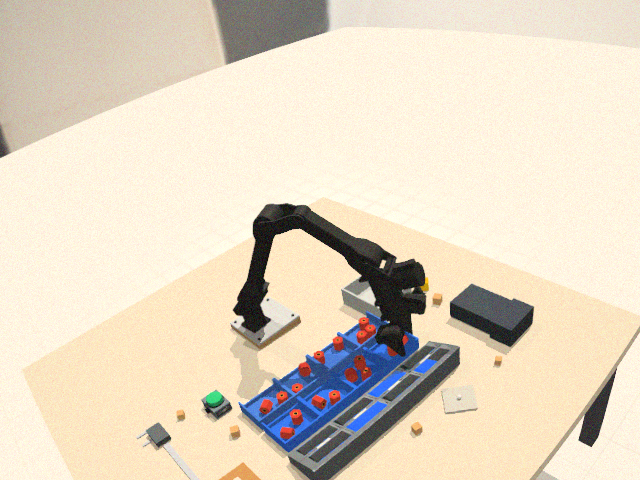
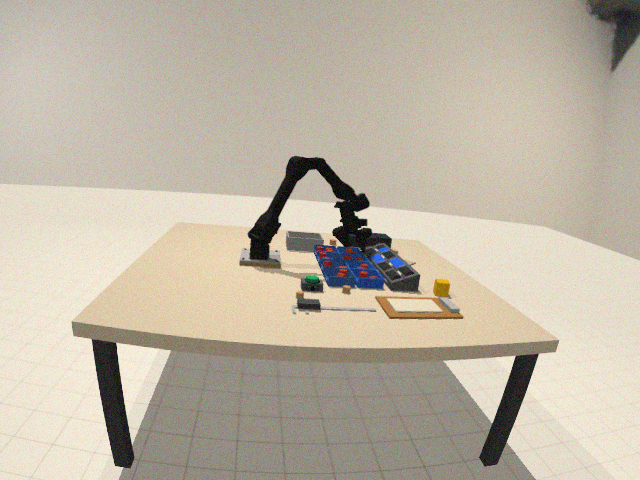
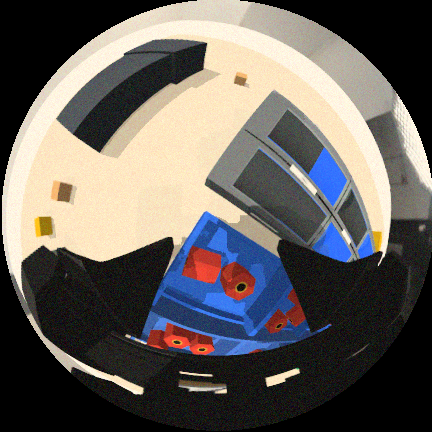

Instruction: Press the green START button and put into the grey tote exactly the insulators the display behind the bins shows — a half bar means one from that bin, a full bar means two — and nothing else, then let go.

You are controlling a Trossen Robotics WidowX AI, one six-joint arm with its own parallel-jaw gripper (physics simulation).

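Places are measured from the arm's base along level axes (x ahead, y left, z up), in centimetres.
Pixels of known places: gripper, fingertip midpoint: point(image 1: 407, 345) point(image 2: 355, 251) point(image 3: 226, 244); arm's base, link origin: point(image 1: 256, 322) point(image 2: 258, 256).
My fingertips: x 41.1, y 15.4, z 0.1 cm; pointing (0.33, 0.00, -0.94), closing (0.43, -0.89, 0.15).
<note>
Ahead of a thing's pixels: the offset from my fingertips to its top centre. "pt": to the spot under its first point.
My gripper point(image 1: 397, 347) point(image 2: 356, 244) point(image 3: 226, 244) is open and low over the end bin of the blue bins point(image 1: 273, 432) point(image 2: 341, 282) point(image 3: 200, 305). Two red insulators, one lying {dx -2.7, dy +1.0, dz +0.8 cm} point(image 3: 202, 265) and one with its hole showing point(image 3: 239, 281), sit in that bin between the spread fingers, with nothing gripped. More red insulators fill the other bins. The display point(image 1: 452, 352) point(image 2: 410, 283) point(image 3: 227, 162) behind them is lit; several cells show blue, one near the far end about half blue. The green START button {dx -26.2, dy -41.7, dz +1.8 cm} point(image 1: 214, 398) point(image 2: 312, 279) and grey tote {dx -19.8, dy +12.2, dz +3.1 cm} point(image 1: 356, 302) point(image 2: 305, 241) stand apart; the tote's inside is mostly hidden.
A dark stepped block {dx +12.0, dy +21.0, dz +3.3 cm} point(image 1: 491, 315) point(image 3: 125, 100) stands beyond the display. A pale plate {dx +19.8, dy -6.7, dz -1.7 cm} point(image 1: 459, 399), small wooden cubes point(image 1: 416, 427) point(image 3: 62, 191), a yellow cube {dx +17.5, dy -45.3, dz +2.3 cm} point(image 2: 441, 287), a plug with cable {pt dx -29.0, dy -58.0, dz -0.3 cm} point(image 1: 158, 435) point(image 2: 308, 304) and an orange-framed board {pt dx -8.4, dy -60.1, dz -1.9 cm} point(image 2: 385, 310) lie around.
</note>
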